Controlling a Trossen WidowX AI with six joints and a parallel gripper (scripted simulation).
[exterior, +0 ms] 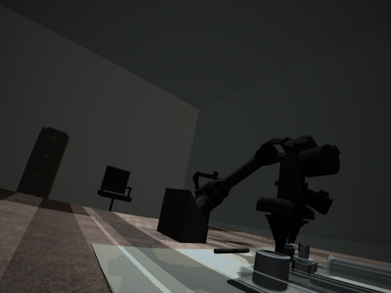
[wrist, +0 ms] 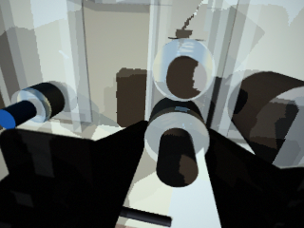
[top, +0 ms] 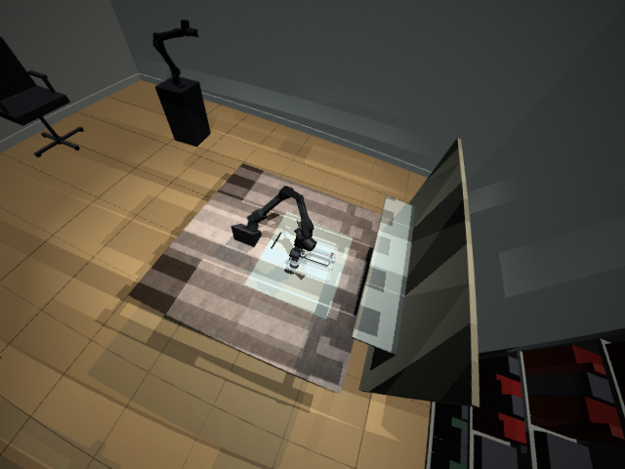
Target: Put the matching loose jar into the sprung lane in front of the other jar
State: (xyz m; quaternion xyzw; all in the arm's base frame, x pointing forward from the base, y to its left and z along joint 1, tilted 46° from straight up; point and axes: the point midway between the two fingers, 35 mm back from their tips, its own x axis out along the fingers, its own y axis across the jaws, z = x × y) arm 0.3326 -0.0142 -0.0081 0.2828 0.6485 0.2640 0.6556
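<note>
My gripper tip is now 6 cm short of the pale mat, 5 cm above it and 1 cm to the left of it. The rest, counted from my gripper tip: clear lane 14 cm ahead, 3 cm below, 2 cm to the left; thin dark rod 17 cm behind, 5 cm to the left, 5 cm below.
</note>
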